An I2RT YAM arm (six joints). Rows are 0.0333 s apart.
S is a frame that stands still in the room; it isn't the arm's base.
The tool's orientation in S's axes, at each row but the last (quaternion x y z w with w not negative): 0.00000 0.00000 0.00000 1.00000; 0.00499 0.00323 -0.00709 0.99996; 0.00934 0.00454 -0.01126 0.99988; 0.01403 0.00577 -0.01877 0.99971
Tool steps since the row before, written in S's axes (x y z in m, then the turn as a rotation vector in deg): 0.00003 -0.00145 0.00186 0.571 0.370 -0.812; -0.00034 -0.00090 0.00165 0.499 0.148 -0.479; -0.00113 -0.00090 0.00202 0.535 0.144 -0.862; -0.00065 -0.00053 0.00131 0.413 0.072 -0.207
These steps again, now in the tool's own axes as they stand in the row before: 0.00003 -0.00145 0.00186 0.571 0.370 -0.812; -0.00034 -0.00089 0.00166 0.500 0.150 -0.477; -0.00113 -0.00089 0.00203 0.540 0.140 -0.860; -0.00065 -0.00052 0.00132 0.412 0.082 -0.204
